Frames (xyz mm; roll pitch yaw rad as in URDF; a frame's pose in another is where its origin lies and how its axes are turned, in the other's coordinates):
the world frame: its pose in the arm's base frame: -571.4 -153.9 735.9 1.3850 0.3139 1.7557
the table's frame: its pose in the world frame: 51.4 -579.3 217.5 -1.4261 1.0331 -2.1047
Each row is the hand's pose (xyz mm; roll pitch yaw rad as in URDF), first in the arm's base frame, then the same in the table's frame.
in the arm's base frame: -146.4 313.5 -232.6 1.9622 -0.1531 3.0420
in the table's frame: -136.2 74.6 676.1 -0.5304 0.1405 1.0055
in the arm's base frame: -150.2 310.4 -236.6 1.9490 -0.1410 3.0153
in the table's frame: -130.0 74.2 677.1 -0.5457 0.1149 1.0194
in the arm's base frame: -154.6 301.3 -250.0 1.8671 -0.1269 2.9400
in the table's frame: -115.4 67.5 682.1 -0.6332 0.0588 1.0708
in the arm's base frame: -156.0 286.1 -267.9 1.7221 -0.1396 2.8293
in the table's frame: -97.3 53.4 687.3 -0.7900 0.0038 1.1666
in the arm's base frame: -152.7 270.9 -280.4 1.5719 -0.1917 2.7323
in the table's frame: -84.9 37.8 688.6 -0.9565 -0.0096 1.2747
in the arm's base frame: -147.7 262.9 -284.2 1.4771 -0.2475 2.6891
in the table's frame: -81.9 28.2 687.2 -1.0606 0.0121 1.3412
